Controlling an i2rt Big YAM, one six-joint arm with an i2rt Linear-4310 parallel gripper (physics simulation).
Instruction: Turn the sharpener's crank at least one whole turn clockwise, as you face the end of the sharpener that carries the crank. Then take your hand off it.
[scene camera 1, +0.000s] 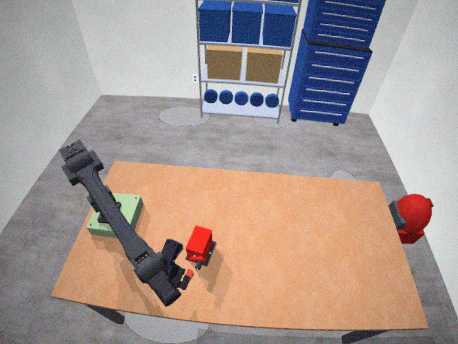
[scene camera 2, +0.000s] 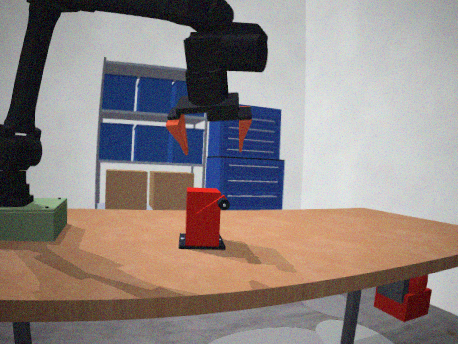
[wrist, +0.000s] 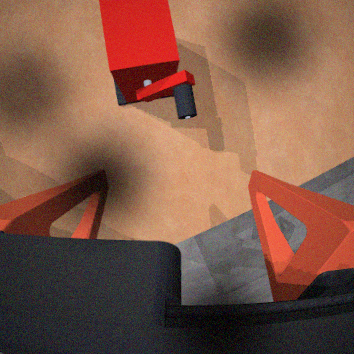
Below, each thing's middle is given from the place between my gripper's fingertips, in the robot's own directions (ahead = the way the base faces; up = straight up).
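Labels:
Red sharpener (scene camera 2: 205, 235): my hand 40 mm short of it, 150 mm above it, 150 mm to the right of it.

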